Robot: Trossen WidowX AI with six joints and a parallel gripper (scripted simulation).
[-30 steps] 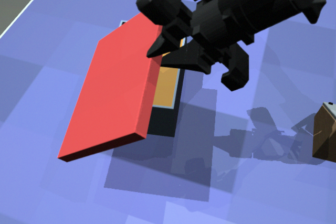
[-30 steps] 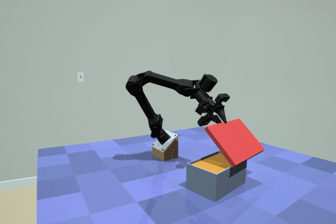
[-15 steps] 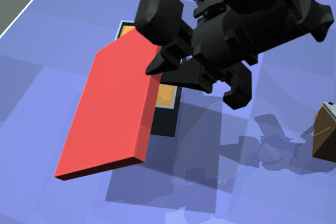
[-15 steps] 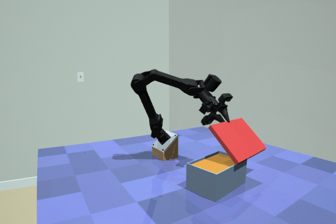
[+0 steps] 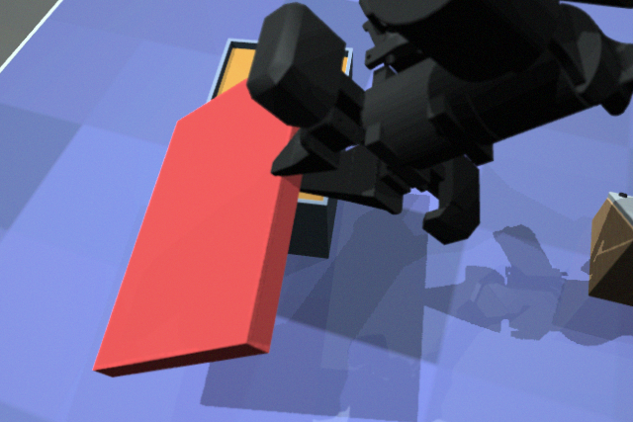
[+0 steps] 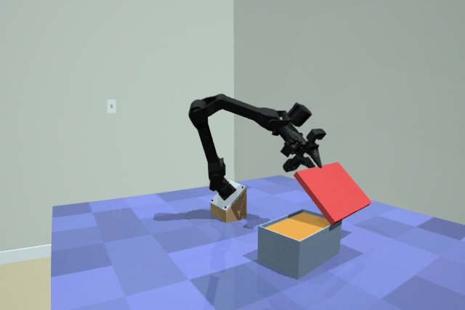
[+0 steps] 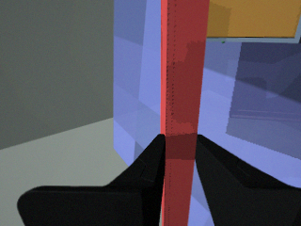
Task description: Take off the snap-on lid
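My gripper tip is 60 mm short of the red lid, 50 mm above it and 20 mm to the right of it. Also, from my gripper tip: grey storage box (170 mm below, 140 mm to the right, 100 mm ahead).
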